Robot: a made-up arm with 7 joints. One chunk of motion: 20 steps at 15 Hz.
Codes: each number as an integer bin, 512 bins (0 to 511) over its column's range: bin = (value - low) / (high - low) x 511, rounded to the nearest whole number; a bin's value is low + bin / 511 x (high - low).
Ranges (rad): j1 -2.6..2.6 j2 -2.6..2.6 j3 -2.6..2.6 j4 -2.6..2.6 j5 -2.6..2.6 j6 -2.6..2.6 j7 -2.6..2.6
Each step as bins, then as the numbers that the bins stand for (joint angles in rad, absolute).
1 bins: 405 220 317 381 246 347 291
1 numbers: 1.5213 -0.3613 0.6258 1.2771 -0.0967 0.9311 0.3613
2 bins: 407 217 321 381 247 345 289
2 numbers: 1.5417 -0.3918 0.6665 1.2771 -0.0865 0.9108 0.3409
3 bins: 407 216 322 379 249 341 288
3 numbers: 1.5417 -0.4020 0.6767 1.2568 -0.0661 0.8701 0.3307
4 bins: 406 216 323 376 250 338 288
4 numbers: 1.5315 -0.4020 0.6869 1.2262 -0.0560 0.8395 0.3307
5 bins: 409 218 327 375 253 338 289
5 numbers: 1.5620 -0.3816 0.7276 1.2160 -0.0254 0.8395 0.3409
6 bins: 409 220 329 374 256 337 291
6 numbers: 1.5620 -0.3613 0.7479 1.2059 0.0051 0.8294 0.3613
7 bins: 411 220 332 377 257 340 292
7 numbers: 1.5824 -0.3613 0.7785 1.2364 0.0153 0.8599 0.3714
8 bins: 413 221 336 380 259 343 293
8 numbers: 1.6027 -0.3511 0.8192 1.2669 0.0356 0.8904 0.3816
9 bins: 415 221 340 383 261 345 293
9 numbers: 1.6231 -0.3511 0.8599 1.2975 0.0560 0.9108 0.3816
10 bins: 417 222 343 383 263 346 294
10 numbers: 1.6434 -0.3409 0.8904 1.2975 0.0763 0.9209 0.3918
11 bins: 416 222 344 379 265 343 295
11 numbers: 1.6333 -0.3409 0.9006 1.2568 0.0967 0.8904 0.4020
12 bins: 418 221 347 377 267 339 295
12 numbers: 1.6536 -0.3511 0.9311 1.2364 0.1170 0.8497 0.4020
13 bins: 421 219 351 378 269 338 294
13 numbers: 1.6841 -0.3714 0.9718 1.2466 0.1374 0.8395 0.3918
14 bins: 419 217 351 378 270 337 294
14 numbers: 1.6638 -0.3918 0.9718 1.2466 0.1476 0.8294 0.3918
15 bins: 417 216 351 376 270 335 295
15 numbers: 1.6434 -0.4020 0.9718 1.2262 0.1476 0.8090 0.4020
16 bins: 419 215 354 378 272 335 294
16 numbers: 1.6638 -0.4121 1.0023 1.2466 0.1679 0.8090 0.3918
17 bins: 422 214 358 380 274 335 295
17 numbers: 1.6943 -0.4223 1.0431 1.2669 0.1883 0.8090 0.4020
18 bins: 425 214 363 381 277 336 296
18 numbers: 1.7249 -0.4223 1.0939 1.2771 0.2188 0.8192 0.4121
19 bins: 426 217 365 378 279 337 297
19 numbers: 1.7350 -0.3918 1.1143 1.2466 0.2391 0.8294 0.4223
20 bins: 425 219 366 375 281 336 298
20 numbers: 1.7249 -0.3714 1.1245 1.2160 0.2595 0.8192 0.4325
